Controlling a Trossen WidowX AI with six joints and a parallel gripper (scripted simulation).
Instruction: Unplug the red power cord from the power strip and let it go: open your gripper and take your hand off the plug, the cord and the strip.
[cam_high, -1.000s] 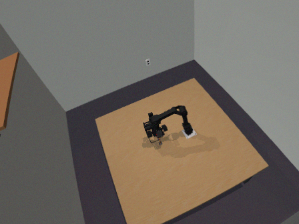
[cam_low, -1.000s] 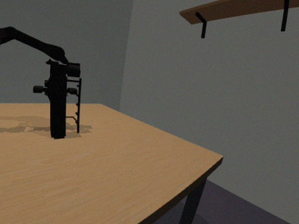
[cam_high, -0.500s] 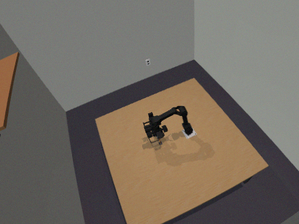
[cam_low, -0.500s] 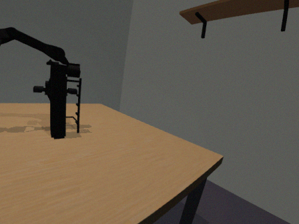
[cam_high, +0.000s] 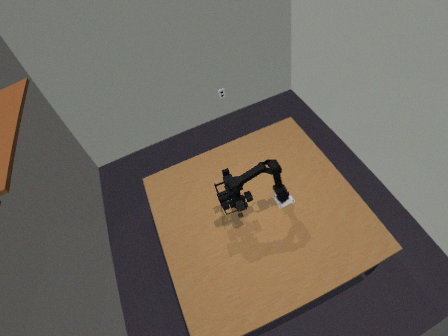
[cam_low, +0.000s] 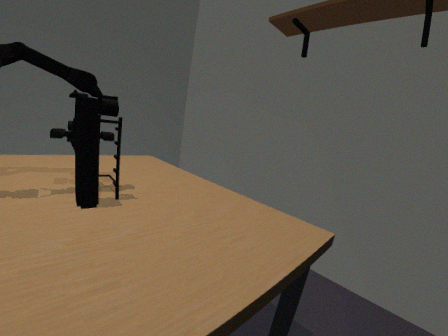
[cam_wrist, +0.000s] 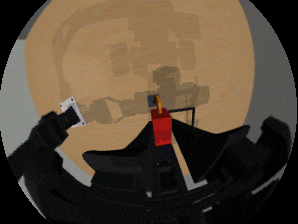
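Now: gripper tip 30 mm to the left of the red plug. Also, from my gripper tip: grey piece 100 mm below.
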